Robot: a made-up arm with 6 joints.
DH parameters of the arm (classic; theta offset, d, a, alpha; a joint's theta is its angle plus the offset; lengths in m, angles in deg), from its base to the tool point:
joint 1: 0 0.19 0.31 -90
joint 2: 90 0.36 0.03 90
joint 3: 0 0.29 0.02 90
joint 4: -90 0.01 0.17 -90
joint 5: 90 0.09 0.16 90
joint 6: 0 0.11 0.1 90
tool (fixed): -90 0.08 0 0
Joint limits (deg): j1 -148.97..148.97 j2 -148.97..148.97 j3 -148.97..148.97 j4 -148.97..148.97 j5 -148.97..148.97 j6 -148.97..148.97
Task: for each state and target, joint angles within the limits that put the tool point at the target. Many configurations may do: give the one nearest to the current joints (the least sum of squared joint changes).
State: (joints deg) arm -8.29 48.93 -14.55 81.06 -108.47 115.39
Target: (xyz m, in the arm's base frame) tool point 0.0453 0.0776 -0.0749
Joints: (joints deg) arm -9.81 68.22 -18.26 37.26 -101.92 109.24
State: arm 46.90 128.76 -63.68 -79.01 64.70 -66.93
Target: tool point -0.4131 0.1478 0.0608
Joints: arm 67.88 133.65 -73.80 -83.23 74.28 -57.09
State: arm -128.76 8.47 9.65 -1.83 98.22 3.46
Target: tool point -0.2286 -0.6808 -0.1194
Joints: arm -141.82 32.81 6.82 -6.62 104.84 16.51
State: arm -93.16 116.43 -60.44 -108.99 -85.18 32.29
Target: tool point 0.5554 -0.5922 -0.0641
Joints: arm -96.64 119.38 -54.79 -78.95 -91.75 37.80
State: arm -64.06 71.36 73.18 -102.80 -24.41 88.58
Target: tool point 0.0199 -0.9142 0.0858
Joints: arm -102.08 45.53 47.00 -138.81 -28.96 72.89
